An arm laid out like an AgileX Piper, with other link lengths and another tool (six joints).
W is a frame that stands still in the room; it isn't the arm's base.
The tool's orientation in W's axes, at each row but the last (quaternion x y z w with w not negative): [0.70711, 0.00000, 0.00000, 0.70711]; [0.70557, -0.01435, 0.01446, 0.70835]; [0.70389, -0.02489, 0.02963, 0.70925]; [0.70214, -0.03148, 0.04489, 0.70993]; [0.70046, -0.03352, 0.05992, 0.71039]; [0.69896, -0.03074, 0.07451, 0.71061]
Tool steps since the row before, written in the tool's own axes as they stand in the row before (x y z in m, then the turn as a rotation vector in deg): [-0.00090, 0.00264, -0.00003, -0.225, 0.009, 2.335]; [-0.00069, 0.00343, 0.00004, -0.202, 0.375, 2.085]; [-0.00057, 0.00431, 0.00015, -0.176, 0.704, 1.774]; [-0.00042, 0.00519, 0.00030, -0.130, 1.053, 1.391]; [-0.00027, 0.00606, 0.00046, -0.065, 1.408, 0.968]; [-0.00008, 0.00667, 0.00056, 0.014, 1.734, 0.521]
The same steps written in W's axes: [-0.00090, 0.00003, 0.00264, -0.225, -2.335, 0.009]; [-0.00083, -0.00003, 0.00340, -0.217, -2.084, 0.375]; [-0.00090, -0.00012, 0.00425, -0.218, -1.770, 0.702]; [-0.00097, -0.00026, 0.00512, -0.217, -1.383, 1.050]; [-0.00105, -0.00040, 0.00598, -0.215, -0.953, 1.403]; [-0.00104, -0.00049, 0.00660, -0.213, -0.499, 1.728]
